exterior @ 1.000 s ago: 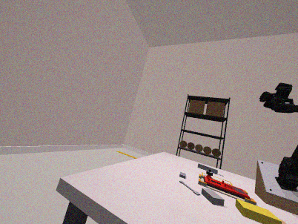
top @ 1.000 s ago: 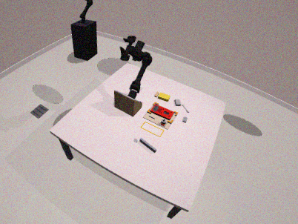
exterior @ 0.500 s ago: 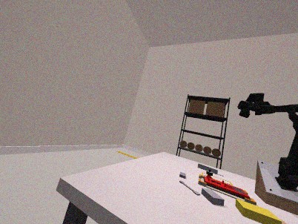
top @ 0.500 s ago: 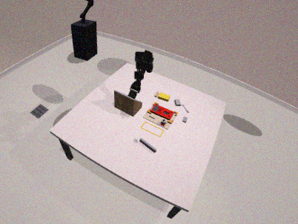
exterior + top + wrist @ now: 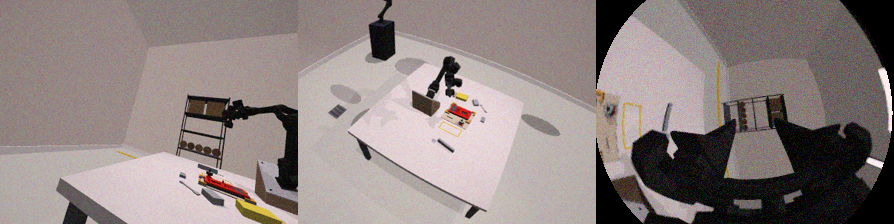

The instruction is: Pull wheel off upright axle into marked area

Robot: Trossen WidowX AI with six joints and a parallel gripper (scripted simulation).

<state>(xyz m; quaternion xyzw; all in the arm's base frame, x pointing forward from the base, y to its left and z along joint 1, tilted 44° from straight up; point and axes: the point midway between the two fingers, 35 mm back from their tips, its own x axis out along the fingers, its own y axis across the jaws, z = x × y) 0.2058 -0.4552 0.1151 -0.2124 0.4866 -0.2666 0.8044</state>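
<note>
Now: gripper tip 80 mm short of the wheel, 220 mm to the right of it and 440 mm above it. The rest, counted from my gripper tip: yellow block: 30 mm behind, 550 mm to the left, 470 mm below.
</note>
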